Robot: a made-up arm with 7 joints.
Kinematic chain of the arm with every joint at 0, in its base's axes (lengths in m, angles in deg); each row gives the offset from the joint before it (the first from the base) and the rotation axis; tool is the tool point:
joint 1: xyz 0 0 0.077 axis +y
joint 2: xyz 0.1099 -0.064 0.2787 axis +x
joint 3: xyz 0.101 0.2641 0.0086 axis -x
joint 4: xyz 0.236 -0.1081 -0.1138 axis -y
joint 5: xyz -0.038 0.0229 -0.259 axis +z
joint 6: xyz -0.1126 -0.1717 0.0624 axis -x
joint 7: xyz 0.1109 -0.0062 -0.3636 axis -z
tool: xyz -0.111 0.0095 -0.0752
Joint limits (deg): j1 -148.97..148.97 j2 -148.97..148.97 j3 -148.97..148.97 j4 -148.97..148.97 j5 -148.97..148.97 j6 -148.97..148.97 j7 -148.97..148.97
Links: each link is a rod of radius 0.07 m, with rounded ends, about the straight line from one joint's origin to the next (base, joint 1, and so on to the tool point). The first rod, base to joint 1, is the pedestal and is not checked.
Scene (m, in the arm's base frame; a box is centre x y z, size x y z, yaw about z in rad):
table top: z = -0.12
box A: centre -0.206 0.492 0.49 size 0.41 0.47 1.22 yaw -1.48
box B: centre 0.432 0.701 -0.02 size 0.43 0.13 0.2 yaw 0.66
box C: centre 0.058 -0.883 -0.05 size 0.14 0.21 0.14 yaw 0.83
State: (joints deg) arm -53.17 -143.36 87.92 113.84 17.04 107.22 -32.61
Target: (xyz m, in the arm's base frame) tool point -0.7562 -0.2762 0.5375
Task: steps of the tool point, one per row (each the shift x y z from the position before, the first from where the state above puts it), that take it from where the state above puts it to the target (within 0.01 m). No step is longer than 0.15 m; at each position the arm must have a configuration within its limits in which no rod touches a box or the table.
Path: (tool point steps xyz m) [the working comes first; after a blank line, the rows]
Joints at the target: -92.29 -105.94 21.09 99.40 -34.60 113.63 -29.96
Straight joint move there: touches box A.

1: -0.1272 0.0347 0.0384
2: -0.1205 0.0062 0.0342
3: -0.1088 -0.0167 0.0283
4: -0.0945 -0.0330 0.0220
5: -0.0800 -0.0440 0.0163
6: -0.0668 -0.0502 0.0113
7: -0.0555 -0.0534 0.0065
8: -0.0947 0.0555 0.0168
9: -0.1156 0.0249 0.0180
10: -0.1248 -0.0129 0.0186
11: -0.1199 -0.0525 0.0199
12: -0.1008 -0.0892 0.0231
13: -0.0688 -0.1175 0.0284
14: -0.0277 -0.1329 0.0361

